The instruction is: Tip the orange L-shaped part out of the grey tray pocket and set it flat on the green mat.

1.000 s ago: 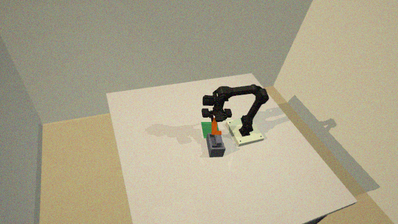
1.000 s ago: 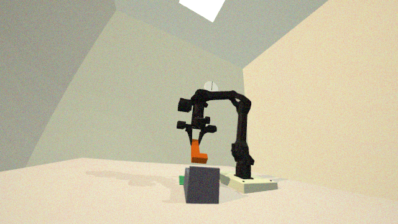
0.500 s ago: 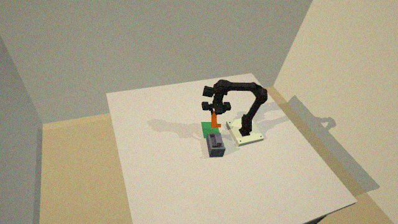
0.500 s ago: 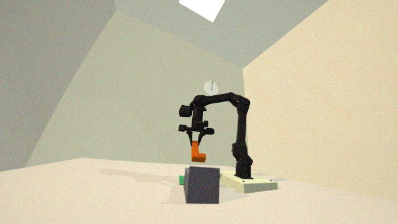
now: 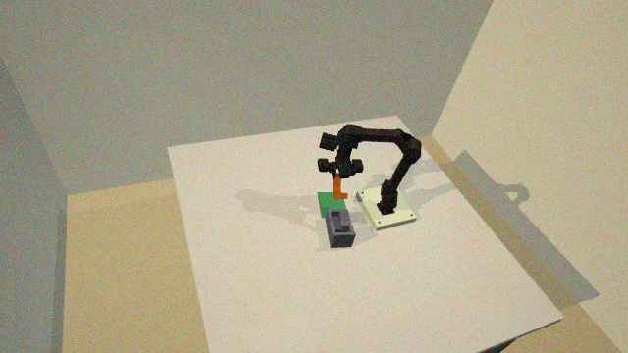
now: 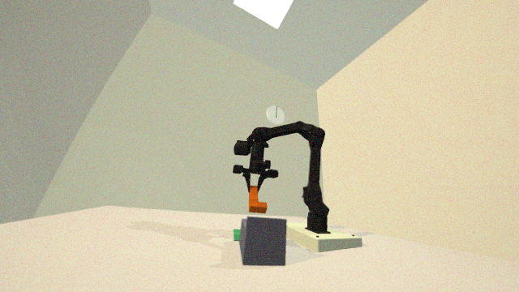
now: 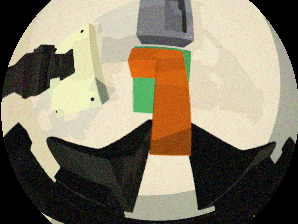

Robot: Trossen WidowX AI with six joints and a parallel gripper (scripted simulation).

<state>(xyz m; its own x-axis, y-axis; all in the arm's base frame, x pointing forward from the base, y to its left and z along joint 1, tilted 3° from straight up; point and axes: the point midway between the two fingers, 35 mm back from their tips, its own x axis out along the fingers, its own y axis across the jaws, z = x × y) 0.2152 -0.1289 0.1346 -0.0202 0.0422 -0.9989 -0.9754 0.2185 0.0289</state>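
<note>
My gripper tip is now 2 cm to the right of the green mat and 16 cm above it. From my gripper tip the other things lie so: orange L-shaped part: 1 cm behind, 4 cm to the left, 3 cm below.
</note>
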